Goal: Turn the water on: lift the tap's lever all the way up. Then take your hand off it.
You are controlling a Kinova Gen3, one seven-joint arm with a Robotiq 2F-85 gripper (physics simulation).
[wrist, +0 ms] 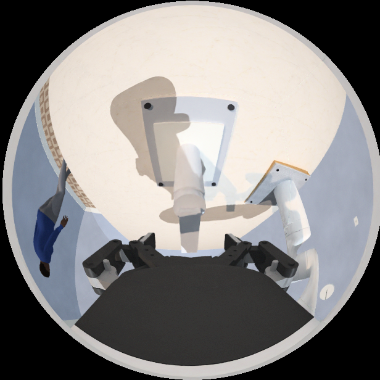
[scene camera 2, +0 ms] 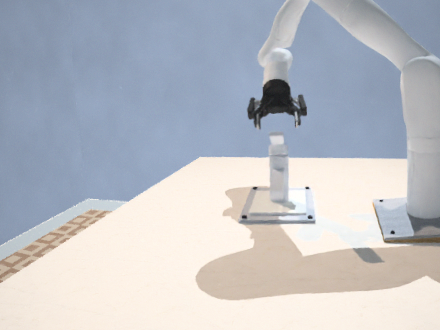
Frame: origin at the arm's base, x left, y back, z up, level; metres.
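Where they show: gripper, between the fingertips: [scene camera 2: 277, 126]; arm's base, origin of its link: [scene camera 2: 426, 210].
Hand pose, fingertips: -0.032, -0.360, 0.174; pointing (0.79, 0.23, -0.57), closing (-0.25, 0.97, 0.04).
Note:
Each offset is from my fingertips to the top centre of the thing, as dx, dy, dz. "*": to the spot under its first point. Level surfaces: height alone.
The white tap @(* +0.061, +0.020, -0.104) [scene camera 2: 279, 175] [wrist: 188, 167] stands upright on its square base plate @(* +0.122, +0.028, -0.188) [scene camera 2: 275, 220] [wrist: 190, 105]. Its lever @(+0.046, +0.013, +0.000) [scene camera 2: 276, 139] [wrist: 189, 234] sticks up steeply from the top of the tap in the scene view. In the wrist view it points toward the space between the fingers. My gripper [scene camera 2: 278, 127] [wrist: 189, 241] is open and empty, with one finger to each side of the lever's line. In the scene view the fingertips are a little above the lever's top, apart from it.
The arm's own base plate [scene camera 2: 397, 220] [wrist: 270, 177] is bolted to the table @(dz -0.195) [scene camera 2: 125, 270] [wrist: 250, 55], to the right of the tap. The arm's shadow falls across the table. A person in a blue top [wrist: 45, 232] stands beyond the table at the left in the wrist view.

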